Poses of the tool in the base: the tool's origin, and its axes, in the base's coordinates. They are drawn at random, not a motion.
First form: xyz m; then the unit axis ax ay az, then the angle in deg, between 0 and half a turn.
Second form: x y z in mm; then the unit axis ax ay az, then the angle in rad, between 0 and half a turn. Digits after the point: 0 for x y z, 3 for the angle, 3 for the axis.
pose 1, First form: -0.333, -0.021, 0.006, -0.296, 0.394, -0.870, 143.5
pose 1, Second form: -333, -21, 6, -0.296, 0.394, -0.870, 2.505
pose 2, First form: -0.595, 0.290, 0.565, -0.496, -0.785, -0.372, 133.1
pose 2, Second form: -595, 290, 565, -0.496, -0.785, -0.372, 2.323
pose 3, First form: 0.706, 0.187, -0.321, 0.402, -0.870, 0.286, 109.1
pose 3, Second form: 706, 187, -321, 0.402, -0.870, 0.286, 1.904
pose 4, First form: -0.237, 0.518, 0.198, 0.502, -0.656, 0.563, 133.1
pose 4, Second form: -237, 518, 198, 0.502, -0.656, 0.563, 2.323
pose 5, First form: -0.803, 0.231, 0.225, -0.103, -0.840, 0.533, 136.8
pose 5, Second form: -803, 231, 225, -0.103, -0.840, 0.533, 2.388
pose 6, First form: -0.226, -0.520, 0.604, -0.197, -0.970, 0.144, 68.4
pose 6, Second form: -226, -520, 604, -0.197, -0.970, 0.144, 1.194
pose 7, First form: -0.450, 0.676, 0.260, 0.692, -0.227, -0.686, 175.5
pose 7, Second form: -450, 676, 260, 0.692, -0.227, -0.686, 3.063
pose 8, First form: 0.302, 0.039, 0.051, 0.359, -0.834, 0.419, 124.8
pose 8, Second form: 302, 39, 51, 0.359, -0.834, 0.419, 2.178
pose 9, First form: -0.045, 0.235, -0.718, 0.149, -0.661, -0.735, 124.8
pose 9, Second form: -45, 235, -718, 0.149, -0.661, -0.735, 2.178
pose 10, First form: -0.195, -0.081, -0.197, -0.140, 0.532, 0.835, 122.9
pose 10, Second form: -195, -81, -197, -0.140, 0.532, 0.835, 2.145
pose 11, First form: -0.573, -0.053, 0.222, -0.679, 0.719, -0.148, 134.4
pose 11, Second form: -573, -53, 222, -0.679, 0.719, -0.148, 2.346
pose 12, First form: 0.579, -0.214, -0.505, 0.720, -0.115, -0.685, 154.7
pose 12, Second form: 579, -214, -505, 0.720, -0.115, -0.685, 2.700
